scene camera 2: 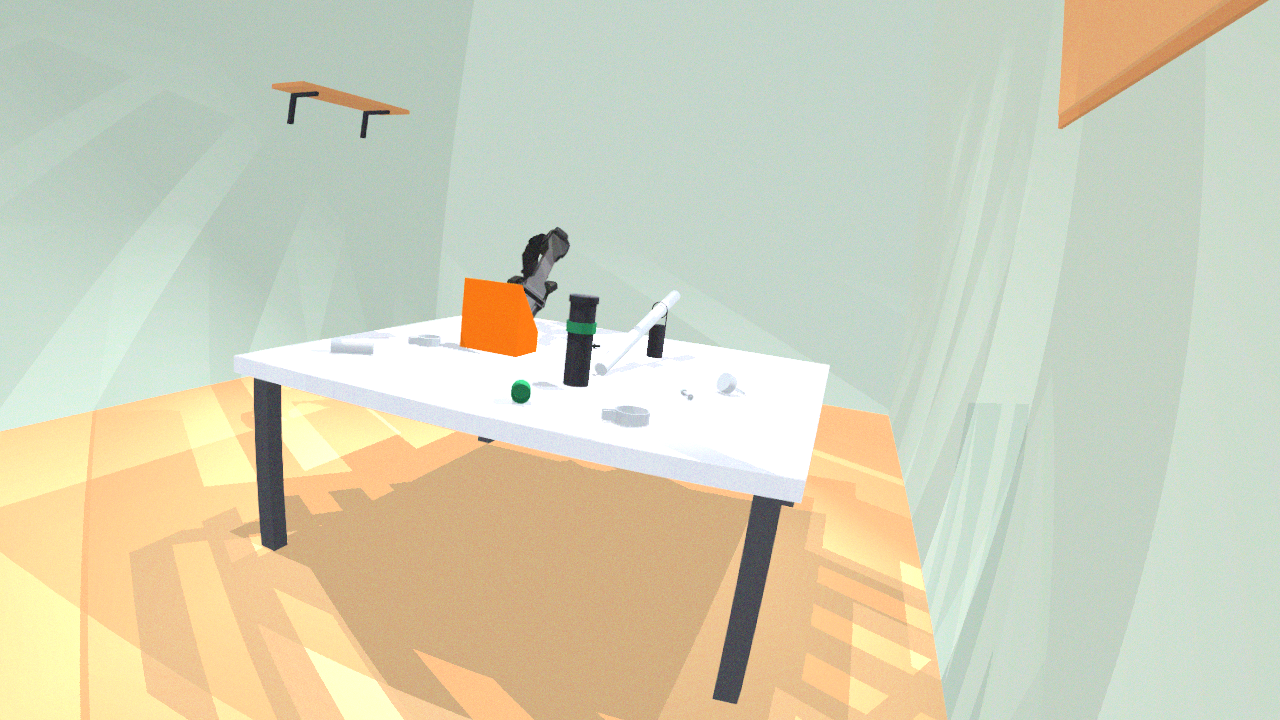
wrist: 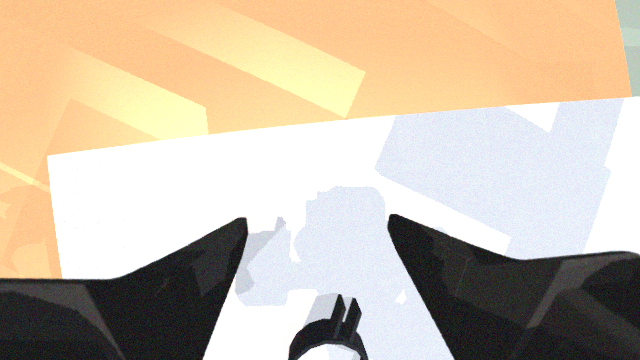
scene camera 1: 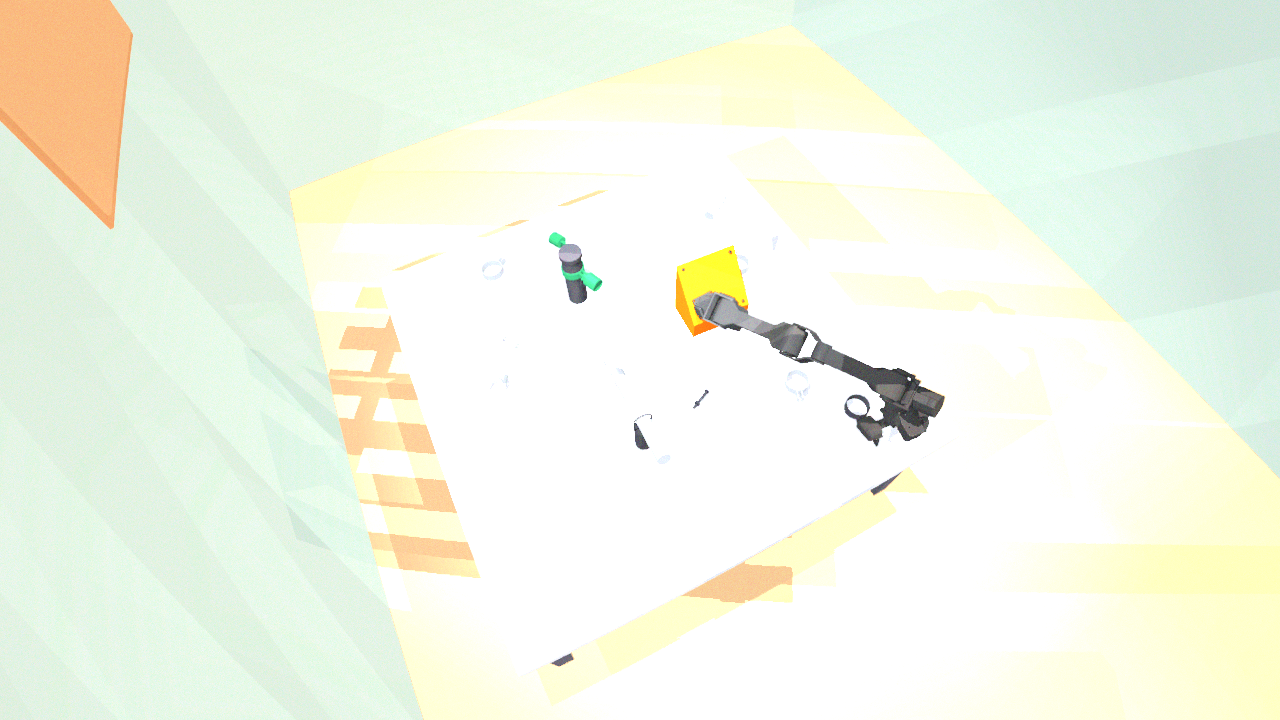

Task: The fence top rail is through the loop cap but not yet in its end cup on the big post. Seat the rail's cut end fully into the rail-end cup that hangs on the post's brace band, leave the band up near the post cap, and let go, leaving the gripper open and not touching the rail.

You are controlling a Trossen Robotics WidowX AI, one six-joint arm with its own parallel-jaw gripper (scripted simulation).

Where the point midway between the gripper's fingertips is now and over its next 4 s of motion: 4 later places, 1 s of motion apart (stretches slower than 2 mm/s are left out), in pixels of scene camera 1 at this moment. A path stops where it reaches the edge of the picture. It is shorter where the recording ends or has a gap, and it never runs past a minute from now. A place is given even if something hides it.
The gripper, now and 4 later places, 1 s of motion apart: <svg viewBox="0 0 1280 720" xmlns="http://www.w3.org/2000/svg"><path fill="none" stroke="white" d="M889 439L814 495L680 504L580 372L594 297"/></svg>
